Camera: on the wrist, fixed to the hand. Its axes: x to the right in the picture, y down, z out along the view.
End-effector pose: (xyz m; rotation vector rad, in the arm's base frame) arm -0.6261 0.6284 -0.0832 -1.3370 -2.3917 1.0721
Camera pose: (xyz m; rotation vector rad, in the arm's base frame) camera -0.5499 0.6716 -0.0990 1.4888 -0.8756 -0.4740
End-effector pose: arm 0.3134 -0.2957 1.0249 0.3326 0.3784 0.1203
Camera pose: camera 0.2856 -0.2123 1.0111 0.4851 -1.4781 2.7083
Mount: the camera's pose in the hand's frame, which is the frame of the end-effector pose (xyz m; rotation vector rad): -0.0062 0.0751 -0.0474 0.1309 1.0219 -2.9624
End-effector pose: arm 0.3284 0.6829 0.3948 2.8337 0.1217 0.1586
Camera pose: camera 0.3215 0.6246 0.4617 0.1543 -3.0827 -0.5589
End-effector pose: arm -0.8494 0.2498 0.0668 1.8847 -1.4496 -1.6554
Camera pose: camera -0.8459 0.1996 0.1402 -1.6707 -1.5798 -0.2896
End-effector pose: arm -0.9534 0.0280 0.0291 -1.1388 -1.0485 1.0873
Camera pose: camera -0.9159 0.0213 -0.0514 0.6834 -0.5826 -1.5979
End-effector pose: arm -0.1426 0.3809 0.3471 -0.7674 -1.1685 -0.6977
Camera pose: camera -0.0581 0.3847 0.3193 -1.8483 0.3228 2.2411
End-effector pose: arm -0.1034 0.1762 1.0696 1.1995 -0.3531 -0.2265
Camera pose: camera -0.0920 0.2458 1.1240 -0.6788 -2.3701 1.7208
